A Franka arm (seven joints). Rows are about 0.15 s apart.
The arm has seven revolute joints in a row. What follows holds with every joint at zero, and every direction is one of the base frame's. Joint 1 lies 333 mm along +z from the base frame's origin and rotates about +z. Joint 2 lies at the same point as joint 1 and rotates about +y. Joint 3 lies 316 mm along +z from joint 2 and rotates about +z. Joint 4 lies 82.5 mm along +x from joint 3 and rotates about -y. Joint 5 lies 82.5 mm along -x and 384 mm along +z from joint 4 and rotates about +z. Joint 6 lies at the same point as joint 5 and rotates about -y. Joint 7 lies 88 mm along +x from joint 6 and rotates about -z. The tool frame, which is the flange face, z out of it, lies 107 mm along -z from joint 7; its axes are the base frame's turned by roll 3.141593, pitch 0 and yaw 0 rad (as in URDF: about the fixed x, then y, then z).
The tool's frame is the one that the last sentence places.
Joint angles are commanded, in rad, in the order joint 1, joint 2, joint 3, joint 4, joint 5, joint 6, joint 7. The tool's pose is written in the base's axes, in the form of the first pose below.
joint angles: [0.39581 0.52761 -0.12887 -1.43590 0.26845 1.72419 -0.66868]
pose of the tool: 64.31, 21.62, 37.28, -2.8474, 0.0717, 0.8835
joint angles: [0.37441 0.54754 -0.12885 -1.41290 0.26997 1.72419 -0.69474]
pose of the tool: 65.24, 20.46, 36.96, -2.8482, 0.0620, 0.8878
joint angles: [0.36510 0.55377 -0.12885 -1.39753 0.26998 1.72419 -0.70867]
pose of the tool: 65.71, 19.98, 37.22, -2.8534, 0.0510, 0.8926
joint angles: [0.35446 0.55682 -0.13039 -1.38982 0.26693 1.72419 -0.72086]
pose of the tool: 66.09, 19.23, 37.36, -2.8589, 0.0462, 0.8937
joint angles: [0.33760 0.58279 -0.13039 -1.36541 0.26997 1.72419 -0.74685]
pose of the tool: 66.91, 18.35, 36.67, -2.8569, 0.0400, 0.9025
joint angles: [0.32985 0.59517 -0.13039 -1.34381 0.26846 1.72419 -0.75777]
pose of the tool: 67.46, 17.98, 36.78, -2.8645, 0.0316, 0.9070
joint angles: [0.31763 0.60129 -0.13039 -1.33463 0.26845 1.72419 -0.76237]
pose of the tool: 67.85, 17.23, 36.77, -2.8668, 0.0284, 0.8998
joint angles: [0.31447 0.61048 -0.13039 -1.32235 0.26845 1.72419 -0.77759]
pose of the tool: 68.14, 17.11, 36.68, -2.8692, 0.0225, 0.9122
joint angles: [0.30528 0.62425 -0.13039 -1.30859 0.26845 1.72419 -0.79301]
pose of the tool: 68.57, 16.59, 36.34, -2.8700, 0.0193, 0.9189
